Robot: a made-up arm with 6 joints.
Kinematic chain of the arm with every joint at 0, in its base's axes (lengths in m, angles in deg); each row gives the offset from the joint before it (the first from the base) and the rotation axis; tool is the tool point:
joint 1: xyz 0 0 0.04 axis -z
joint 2: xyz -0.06 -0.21 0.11 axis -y
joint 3: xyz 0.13 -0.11 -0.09 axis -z
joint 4: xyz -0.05 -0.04 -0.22 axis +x
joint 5: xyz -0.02 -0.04 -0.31 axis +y
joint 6: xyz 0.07 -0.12 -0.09 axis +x
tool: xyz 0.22 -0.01 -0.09
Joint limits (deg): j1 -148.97..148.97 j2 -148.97..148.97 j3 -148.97..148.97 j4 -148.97..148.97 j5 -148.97..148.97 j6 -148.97..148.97
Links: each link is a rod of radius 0.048 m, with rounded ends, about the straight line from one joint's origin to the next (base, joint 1, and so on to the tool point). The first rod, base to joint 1, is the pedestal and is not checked.
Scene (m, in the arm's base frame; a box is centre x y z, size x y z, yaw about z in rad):
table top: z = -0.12
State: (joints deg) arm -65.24 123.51 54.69 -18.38 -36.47 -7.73
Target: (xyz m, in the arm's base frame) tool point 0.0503 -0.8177 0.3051
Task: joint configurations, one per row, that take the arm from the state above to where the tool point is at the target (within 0.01 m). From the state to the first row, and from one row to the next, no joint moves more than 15 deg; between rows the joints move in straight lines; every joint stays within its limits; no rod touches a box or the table.
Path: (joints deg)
1: -52.05 122.43 53.87 -23.99 -35.77 -9.12
2: -38.86 121.35 53.04 -29.60 -35.06 -10.51
3: -25.66 120.26 52.22 -35.21 -34.36 -11.91
4: -12.47 119.18 51.39 -40.82 -33.65 -13.30
5: 0.72 118.10 50.57 -46.43 -32.95 -14.69
6: 13.91 117.02 49.75 -52.04 -32.24 -16.08

